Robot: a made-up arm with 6 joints. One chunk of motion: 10 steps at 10 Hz.
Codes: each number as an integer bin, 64 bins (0 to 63) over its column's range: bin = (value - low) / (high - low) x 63, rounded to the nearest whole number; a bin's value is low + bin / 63 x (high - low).
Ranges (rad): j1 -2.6..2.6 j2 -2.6..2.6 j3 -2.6..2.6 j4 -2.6..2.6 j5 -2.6..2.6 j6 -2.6..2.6
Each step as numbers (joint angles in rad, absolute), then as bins.
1 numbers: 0.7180 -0.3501 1.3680 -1.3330 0.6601 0.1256
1 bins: 40 27 48 15 39 33
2 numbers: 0.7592 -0.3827 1.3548 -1.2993 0.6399 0.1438
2 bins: 41 27 48 16 39 33
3 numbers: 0.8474 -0.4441 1.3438 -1.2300 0.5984 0.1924
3 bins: 42 26 48 17 39 34
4 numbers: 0.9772 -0.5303 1.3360 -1.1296 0.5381 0.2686
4 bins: 43 25 48 18 38 35
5 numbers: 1.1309 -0.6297 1.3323 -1.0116 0.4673 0.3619
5 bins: 45 24 48 19 37 36
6 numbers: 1.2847 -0.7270 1.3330 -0.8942 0.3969 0.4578
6 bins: 47 23 48 21 36 37
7 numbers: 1.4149 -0.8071 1.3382 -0.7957 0.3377 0.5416
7 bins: 49 22 48 22 36 38
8 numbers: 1.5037 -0.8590 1.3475 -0.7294 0.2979 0.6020
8 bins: 50 21 48 23 35 39
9 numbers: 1.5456 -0.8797 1.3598 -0.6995 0.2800 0.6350
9 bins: 50 21 48 23 35 39
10 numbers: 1.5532 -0.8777 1.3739 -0.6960 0.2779 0.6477
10 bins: 50 21 48 23 35 39
